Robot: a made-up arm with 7 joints. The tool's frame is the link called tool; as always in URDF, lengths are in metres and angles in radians.
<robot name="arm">
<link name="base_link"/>
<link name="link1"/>
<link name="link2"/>
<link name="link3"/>
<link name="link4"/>
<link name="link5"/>
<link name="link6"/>
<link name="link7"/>
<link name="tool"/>
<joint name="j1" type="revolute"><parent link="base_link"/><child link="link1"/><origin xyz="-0.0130 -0.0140 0.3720" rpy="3.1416 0.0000 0.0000"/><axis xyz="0 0 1"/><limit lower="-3.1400" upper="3.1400"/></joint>
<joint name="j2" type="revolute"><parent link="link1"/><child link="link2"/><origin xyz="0.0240 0.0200 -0.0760" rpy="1.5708 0.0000 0.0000"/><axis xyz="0 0 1"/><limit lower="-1.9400" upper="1.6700"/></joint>
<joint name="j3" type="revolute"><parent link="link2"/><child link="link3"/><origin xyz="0.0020 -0.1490 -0.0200" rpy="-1.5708 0.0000 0.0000"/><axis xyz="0 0 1"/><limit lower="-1.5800" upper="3.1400"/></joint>
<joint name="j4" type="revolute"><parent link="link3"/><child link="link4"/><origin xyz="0.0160 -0.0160 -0.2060" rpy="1.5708 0.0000 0.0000"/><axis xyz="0 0 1"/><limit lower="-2.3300" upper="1.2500"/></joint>
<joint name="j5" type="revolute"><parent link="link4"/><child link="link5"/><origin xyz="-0.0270 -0.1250 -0.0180" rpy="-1.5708 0.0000 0.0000"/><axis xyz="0 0 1"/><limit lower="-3.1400" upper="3.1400"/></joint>
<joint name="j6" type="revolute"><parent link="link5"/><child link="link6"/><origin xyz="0.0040 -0.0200 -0.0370" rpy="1.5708 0.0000 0.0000"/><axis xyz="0 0 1"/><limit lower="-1.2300" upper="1.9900"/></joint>
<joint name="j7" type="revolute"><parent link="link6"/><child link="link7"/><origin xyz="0.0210 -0.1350 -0.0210" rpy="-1.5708 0.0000 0.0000"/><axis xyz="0 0 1"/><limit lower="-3.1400" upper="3.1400"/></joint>
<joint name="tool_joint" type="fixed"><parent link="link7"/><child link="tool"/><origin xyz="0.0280 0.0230 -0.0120" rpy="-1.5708 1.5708 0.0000"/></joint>
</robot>
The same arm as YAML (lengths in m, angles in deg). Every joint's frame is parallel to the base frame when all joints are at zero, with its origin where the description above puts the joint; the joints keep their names.
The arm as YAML. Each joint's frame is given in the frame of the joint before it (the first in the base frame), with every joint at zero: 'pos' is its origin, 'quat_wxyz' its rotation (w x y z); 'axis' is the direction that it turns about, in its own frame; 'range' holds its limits. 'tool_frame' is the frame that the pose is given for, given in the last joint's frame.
length_unit: m
angle_unit: deg
joints:
  - joint: j1
    pos: [-0.013, -0.014, 0.372]
    quat_wxyz: [1.0, 0.0, 0.0, 0.0]
    axis: [0.0, 0.0, -1.0]
    range: [-179.91, 179.91]
  - joint: j2
    pos: [0.024, -0.02, 0.076]
    quat_wxyz: [1.0, 0.0, 0.0, 0.0]
    axis: [0.0, 1.0, 0.0]
    range: [-111.15, 95.68]
  - joint: j3
    pos: [0.002, -0.02, 0.149]
    quat_wxyz: [1.0, 0.0, 0.0, 0.0]
    axis: [0.0, 0.0, -1.0]
    range: [-90.53, 179.91]
  - joint: j4
    pos: [0.016, 0.016, 0.206]
    quat_wxyz: [1.0, 0.0, 0.0, 0.0]
    axis: [0.0, 1.0, 0.0]
    range: [-133.5, 71.62]
  - joint: j5
    pos: [-0.027, -0.018, 0.125]
    quat_wxyz: [1.0, 0.0, 0.0, 0.0]
    axis: [0.0, 0.0, -1.0]
    range: [-179.91, 179.91]
  - joint: j6
    pos: [0.004, 0.02, 0.037]
    quat_wxyz: [1.0, 0.0, 0.0, 0.0]
    axis: [0.0, 1.0, 0.0]
    range: [-70.47, 114.02]
  - joint: j7
    pos: [0.021, -0.021, 0.135]
    quat_wxyz: [1.0, 0.0, 0.0, 0.0]
    axis: [0.0, 0.0, -1.0]
    range: [-179.91, 179.91]
tool_frame:
  pos: [0.028, -0.023, 0.012]
  quat_wxyz: [0.499998, 0.5, -0.500004, 0.499998]

